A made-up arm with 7 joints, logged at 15 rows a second.
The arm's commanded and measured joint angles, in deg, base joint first. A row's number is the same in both.
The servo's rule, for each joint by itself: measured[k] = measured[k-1] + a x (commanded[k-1-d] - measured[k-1]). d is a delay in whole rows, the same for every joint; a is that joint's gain. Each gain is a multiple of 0.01, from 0.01 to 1. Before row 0 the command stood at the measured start. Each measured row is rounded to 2 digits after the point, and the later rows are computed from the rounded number. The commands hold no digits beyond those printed.
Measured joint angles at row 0:
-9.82 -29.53 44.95 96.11 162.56 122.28 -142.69
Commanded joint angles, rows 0 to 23:
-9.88 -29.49 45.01 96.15 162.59 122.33 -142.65
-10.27 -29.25 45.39 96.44 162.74 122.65 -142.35
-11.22 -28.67 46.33 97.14 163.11 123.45 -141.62
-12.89 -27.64 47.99 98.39 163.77 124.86 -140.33
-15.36 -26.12 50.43 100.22 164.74 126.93 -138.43
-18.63 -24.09 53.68 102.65 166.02 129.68 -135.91
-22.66 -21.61 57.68 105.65 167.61 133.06 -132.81
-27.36 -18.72 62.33 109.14 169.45 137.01 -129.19
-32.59 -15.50 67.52 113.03 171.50 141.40 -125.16
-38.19 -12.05 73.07 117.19 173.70 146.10 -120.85
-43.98 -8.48 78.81 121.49 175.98 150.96 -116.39
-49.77 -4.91 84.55 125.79 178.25 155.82 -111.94
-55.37 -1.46 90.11 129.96 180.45 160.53 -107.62
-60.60 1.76 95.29 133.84 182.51 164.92 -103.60
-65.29 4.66 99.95 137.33 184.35 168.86 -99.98
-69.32 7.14 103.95 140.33 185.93 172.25 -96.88
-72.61 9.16 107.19 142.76 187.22 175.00 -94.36
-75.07 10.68 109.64 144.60 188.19 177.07 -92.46
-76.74 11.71 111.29 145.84 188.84 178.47 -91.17
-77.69 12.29 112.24 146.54 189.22 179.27 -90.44
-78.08 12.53 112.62 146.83 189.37 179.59 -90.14
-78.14 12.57 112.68 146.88 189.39 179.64 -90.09
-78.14 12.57 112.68 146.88 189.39 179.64 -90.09
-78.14 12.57 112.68 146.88 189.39 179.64 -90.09
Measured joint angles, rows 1 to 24:
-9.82 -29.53 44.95 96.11 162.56 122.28 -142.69
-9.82 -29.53 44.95 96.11 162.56 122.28 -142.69
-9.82 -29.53 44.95 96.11 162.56 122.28 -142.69
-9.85 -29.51 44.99 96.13 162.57 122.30 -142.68
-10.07 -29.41 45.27 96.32 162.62 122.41 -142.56
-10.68 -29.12 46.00 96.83 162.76 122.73 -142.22
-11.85 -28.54 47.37 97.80 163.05 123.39 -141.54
-13.71 -27.60 49.48 99.30 163.54 124.49 -140.42
-16.32 -26.23 52.38 101.38 164.26 126.10 -138.80
-19.68 -24.43 56.04 104.03 165.23 128.26 -136.64
-23.75 -22.20 60.38 107.20 166.45 130.97 -133.96
-28.44 -19.59 65.31 110.81 167.91 134.20 -130.79
-33.61 -16.65 70.66 114.77 169.59 137.89 -127.21
-39.11 -13.46 76.28 118.94 171.44 141.94 -123.31
-44.76 -10.13 81.99 123.19 173.41 146.24 -119.22
-50.38 -6.75 87.59 127.39 175.45 150.67 -115.04
-55.80 -3.43 92.90 131.39 177.50 155.09 -110.92
-60.83 -0.27 97.76 135.07 179.49 159.36 -106.98
-65.33 2.62 102.03 138.33 181.36 163.36 -103.34
-69.19 5.17 105.59 141.08 183.06 166.97 -100.11
-72.31 7.32 108.38 143.26 184.55 170.10 -97.36
-74.66 9.03 110.39 144.86 185.79 172.69 -95.13
-76.27 10.30 111.67 145.90 186.78 174.73 -93.44
-77.23 11.17 112.33 146.48 187.53 176.24 -92.25
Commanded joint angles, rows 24 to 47:
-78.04 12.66 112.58 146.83 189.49 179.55 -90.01
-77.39 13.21 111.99 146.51 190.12 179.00 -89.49
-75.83 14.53 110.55 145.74 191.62 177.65 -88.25
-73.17 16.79 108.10 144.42 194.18 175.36 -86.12
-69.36 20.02 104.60 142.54 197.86 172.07 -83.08
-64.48 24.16 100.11 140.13 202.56 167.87 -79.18
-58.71 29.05 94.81 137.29 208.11 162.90 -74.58
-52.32 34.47 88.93 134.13 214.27 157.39 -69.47
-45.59 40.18 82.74 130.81 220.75 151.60 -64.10
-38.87 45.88 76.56 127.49 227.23 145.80 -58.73
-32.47 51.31 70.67 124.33 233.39 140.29 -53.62
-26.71 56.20 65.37 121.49 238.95 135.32 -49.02
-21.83 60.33 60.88 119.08 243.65 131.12 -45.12
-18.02 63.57 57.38 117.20 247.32 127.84 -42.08
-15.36 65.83 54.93 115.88 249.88 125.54 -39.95
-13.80 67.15 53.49 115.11 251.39 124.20 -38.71
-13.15 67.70 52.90 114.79 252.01 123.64 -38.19
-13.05 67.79 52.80 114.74 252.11 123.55 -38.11
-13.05 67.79 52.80 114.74 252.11 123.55 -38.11
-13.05 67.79 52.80 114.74 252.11 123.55 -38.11
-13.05 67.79 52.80 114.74 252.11 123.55 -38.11
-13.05 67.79 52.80 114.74 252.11 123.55 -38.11
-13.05 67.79 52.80 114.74 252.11 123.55 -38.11
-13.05 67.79 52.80 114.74 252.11 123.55 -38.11
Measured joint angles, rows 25 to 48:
-77.71 11.72 112.57 146.73 188.07 177.29 -91.47
-77.94 12.05 112.65 146.82 188.45 178.02 -90.97
-78.05 12.25 112.67 146.86 188.72 178.52 -90.65
-78.04 12.41 112.61 146.84 188.94 178.84 -90.42
-77.70 12.72 112.18 146.64 189.28 178.89 -90.09
-76.71 13.43 111.06 146.08 189.96 178.51 -89.43
-74.83 14.74 109.02 145.05 191.18 177.53 -88.24
-71.93 16.80 105.97 143.49 193.12 175.84 -86.38
-67.98 19.67 101.93 141.41 195.86 173.37 -83.79
-63.07 23.33 97.02 138.86 199.41 170.12 -80.47
-57.37 27.67 91.44 135.93 203.72 166.17 -76.51
-51.13 32.55 85.44 132.76 208.66 161.65 -72.04
-44.63 37.75 79.31 129.49 214.05 156.74 -67.25
-38.19 43.04 73.35 126.29 219.66 151.64 -62.34
-32.11 48.17 67.84 123.31 225.25 146.58 -57.54
-26.66 52.91 63.04 120.69 230.59 141.79 -53.07
-22.08 57.07 59.13 118.53 235.44 137.47 -49.11
-18.52 60.49 56.23 116.89 239.63 133.77 -45.81
-16.02 63.09 54.34 115.79 243.04 130.80 -43.25
-14.50 64.89 53.35 115.17 245.64 128.58 -41.43
-13.73 66.02 52.97 114.90 247.52 127.02 -40.23
-13.37 66.71 52.85 114.80 248.85 125.94 -39.47
-13.20 67.13 52.82 114.76 249.80 125.20 -38.98
-13.12 67.39 52.81 114.75 250.47 124.69 -38.67

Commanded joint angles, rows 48 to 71:
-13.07 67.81 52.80 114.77 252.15 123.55 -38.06
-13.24 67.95 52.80 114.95 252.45 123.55 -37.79
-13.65 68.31 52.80 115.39 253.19 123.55 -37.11
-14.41 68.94 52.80 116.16 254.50 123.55 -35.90
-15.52 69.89 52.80 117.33 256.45 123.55 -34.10
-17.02 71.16 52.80 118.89 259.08 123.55 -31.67
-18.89 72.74 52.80 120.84 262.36 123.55 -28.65
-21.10 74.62 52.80 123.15 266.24 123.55 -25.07
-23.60 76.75 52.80 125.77 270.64 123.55 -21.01
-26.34 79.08 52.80 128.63 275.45 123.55 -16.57
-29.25 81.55 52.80 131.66 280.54 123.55 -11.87
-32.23 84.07 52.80 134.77 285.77 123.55 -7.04
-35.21 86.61 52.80 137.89 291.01 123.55 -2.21
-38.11 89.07 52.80 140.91 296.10 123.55 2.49
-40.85 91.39 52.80 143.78 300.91 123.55 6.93
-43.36 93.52 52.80 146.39 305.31 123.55 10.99
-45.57 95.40 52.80 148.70 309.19 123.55 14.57
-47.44 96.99 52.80 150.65 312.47 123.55 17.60
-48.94 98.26 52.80 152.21 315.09 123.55 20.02
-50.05 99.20 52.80 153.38 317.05 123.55 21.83
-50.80 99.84 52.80 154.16 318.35 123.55 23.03
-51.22 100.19 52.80 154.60 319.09 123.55 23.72
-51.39 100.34 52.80 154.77 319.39 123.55 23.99
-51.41 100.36 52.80 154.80 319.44 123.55 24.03
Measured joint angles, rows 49 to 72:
-13.08 67.55 52.80 114.74 250.95 124.34 -38.47
-13.06 67.64 52.80 114.74 251.29 124.10 -38.34
-13.05 67.70 52.80 114.74 251.53 123.93 -38.26
-13.06 67.74 52.80 114.76 251.71 123.81 -38.19
-13.16 67.82 52.80 114.88 251.92 123.73 -38.05
-13.42 68.01 52.80 115.20 252.29 123.67 -37.71
-13.94 68.37 52.80 115.80 252.93 123.63 -37.06
-14.78 68.96 52.80 116.75 253.95 123.61 -35.99
-15.97 69.82 52.80 118.08 255.44 123.59 -34.43
-17.52 70.96 52.80 119.79 257.45 123.58 -32.35
-19.42 72.39 52.80 121.87 260.00 123.57 -29.73
-21.64 74.09 52.80 124.29 263.09 123.56 -26.59
-24.13 76.04 52.80 126.98 266.67 123.56 -22.98
-26.84 78.19 52.80 129.88 270.69 123.56 -18.98
-29.70 80.48 52.80 132.91 275.06 123.56 -14.68
-32.62 82.87 52.80 136.00 279.69 123.56 -10.19
-35.53 85.29 52.80 139.04 284.45 123.56 -5.63
-38.35 87.67 52.80 141.98 289.22 123.56 -1.11
-41.01 89.95 52.80 144.71 293.89 123.56 3.25
-43.43 92.08 52.80 147.18 298.33 123.56 7.33
-45.56 93.99 52.80 149.33 302.43 123.56 11.03
-47.35 95.66 52.80 151.12 306.10 123.56 14.27
-48.78 97.04 52.80 152.52 309.28 123.56 16.99
-49.85 98.13 52.80 153.54 311.91 123.56 19.16

